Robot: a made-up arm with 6 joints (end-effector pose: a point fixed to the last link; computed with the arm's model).
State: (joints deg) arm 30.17 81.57 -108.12 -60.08 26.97 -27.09
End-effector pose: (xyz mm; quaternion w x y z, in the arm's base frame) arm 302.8 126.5 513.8 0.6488 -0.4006 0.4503 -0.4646
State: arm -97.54 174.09 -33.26 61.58 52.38 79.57
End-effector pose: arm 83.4 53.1 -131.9 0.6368 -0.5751 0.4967 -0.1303
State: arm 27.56 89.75 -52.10 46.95 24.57 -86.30
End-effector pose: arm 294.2 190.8 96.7 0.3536 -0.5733 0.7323 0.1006
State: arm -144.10 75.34 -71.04 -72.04 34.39 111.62
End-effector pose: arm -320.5 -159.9 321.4 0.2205 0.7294 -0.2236 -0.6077
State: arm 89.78 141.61 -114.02 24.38 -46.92 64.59
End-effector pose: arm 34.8 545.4 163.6 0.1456 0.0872 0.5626 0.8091
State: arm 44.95 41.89 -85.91 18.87 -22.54 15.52
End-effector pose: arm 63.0 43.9 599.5 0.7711 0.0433 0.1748 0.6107
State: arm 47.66 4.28 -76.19 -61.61 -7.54 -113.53
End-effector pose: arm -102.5 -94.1 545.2 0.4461 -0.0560 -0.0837 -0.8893
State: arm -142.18 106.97 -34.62 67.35 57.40 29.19
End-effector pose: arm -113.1 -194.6 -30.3 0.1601 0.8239 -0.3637 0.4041
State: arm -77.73 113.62 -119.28 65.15 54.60 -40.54
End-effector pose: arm 174.6 -424.7 335.5 0.6205 0.3566 0.6983 -0.0132
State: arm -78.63 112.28 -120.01 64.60 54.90 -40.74
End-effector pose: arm 166.5 -421.1 349.4 0.6255 0.3489 0.6972 -0.0312
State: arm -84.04 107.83 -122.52 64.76 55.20 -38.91
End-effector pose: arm 123.9 -410.3 398.0 0.6510 0.3532 0.6663 -0.0862
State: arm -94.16 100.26 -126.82 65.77 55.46 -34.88
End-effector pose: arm 54.8 -371.3 475.2 0.6870 0.3604 0.6048 -0.1799
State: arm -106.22 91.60 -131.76 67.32 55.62 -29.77
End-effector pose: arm -0.4 -297.5 550.3 0.7111 0.3550 0.5348 -0.2869
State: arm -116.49 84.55 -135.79 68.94 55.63 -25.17
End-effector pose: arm -18.0 -223.6 598.3 0.7173 0.3397 0.4820 -0.3711
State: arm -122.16 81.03 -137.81 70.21 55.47 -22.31
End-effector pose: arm -16.9 -185.0 617.5 0.7182 0.3304 0.4550 -0.4098
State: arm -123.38 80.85 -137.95 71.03 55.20 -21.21
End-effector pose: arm -18.8 -181.9 619.4 0.7230 0.3340 0.4458 -0.4086
